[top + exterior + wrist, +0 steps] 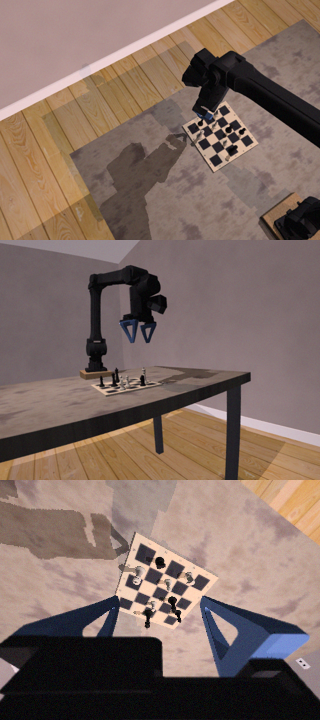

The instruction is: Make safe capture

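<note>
My gripper is now 50 mm past the tall white piece, 30 mm to the right of it and 130 mm above it. Round my hand: black piece (80 mm behind, 90 mm to the right, 140 mm below); then chessboard (80 mm behind, 50 mm to the right, 170 mm below).
</note>
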